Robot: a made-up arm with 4 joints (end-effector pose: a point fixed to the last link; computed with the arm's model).
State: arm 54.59 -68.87 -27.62 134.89
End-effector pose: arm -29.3 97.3 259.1 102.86 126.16 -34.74
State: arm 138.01 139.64 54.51 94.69
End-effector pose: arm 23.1 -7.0 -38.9 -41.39 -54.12 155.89
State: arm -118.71 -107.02 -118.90 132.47
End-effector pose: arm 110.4 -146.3 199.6 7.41 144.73 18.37
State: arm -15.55 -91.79 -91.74 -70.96
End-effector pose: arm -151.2 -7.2 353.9 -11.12 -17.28 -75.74
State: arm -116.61 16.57 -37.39 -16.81
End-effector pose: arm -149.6 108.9 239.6 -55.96 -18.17 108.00
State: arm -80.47 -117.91 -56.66 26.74
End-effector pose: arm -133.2 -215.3 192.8 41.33 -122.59 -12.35
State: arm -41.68 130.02 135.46 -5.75
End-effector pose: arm -23.2 -108.3 -50.9 40.03 69.08 -102.31
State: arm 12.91 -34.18 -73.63 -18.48
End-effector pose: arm 55.3 80.1 332.2 -68.15 -6.03 -44.10
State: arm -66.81 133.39 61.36 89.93
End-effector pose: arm -6.8 12.3 -36.1 -39.05 19.04 5.16
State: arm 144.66 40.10 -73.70 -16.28
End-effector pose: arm -72.7 -163.7 107.0 27.26 100.89 -94.98
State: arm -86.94 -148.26 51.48 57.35
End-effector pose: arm -4.7 -238.7 34.0 -122.04 63.26 -12.90
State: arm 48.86 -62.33 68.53 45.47
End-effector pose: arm -132.9 100.1 323.0 32.31 -117.31 -17.67
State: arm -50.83 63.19 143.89 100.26
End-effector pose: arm 84.1 68.2 126.7 21.43 -3.91 -93.48
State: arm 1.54 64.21 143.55 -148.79
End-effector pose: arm 190.8 9.5 63.3 -121.08 -49.76 -109.71
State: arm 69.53 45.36 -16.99 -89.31
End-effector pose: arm 107.6 -151.0 65.1 62.61 127.08 -40.33
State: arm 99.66 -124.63 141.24 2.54
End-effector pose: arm -26.4 223.1 221.8 8.53 -68.32 53.03
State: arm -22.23 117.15 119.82 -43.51
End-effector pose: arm -10.8 -57.3 -101.5 94.48 100.00 -79.64
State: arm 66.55 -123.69 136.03 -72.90
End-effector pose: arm -138.3 252.7 245.6 -24.70 -7.51 71.84
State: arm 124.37 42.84 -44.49 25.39
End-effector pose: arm -7.0 -173.0 161.0 -2.91 45.25 -93.75
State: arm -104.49 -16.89 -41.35 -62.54
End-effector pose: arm -88.0 96.6 320.0 -57.70 0.95 69.22
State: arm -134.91 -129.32 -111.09 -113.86
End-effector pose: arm 202.1 -168.2 236.6 28.33 44.41 29.84
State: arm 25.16 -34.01 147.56 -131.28
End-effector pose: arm 7.7 1.6 395.3 24.15 25.93 129.64
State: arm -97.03 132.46 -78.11 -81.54
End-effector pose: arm -13.0 -137.1 -81.7 138.27 -9.74 -1.38
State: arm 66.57 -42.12 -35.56 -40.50
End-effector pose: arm 67.0 31.2 384.0 -25.56 14.71 -88.70
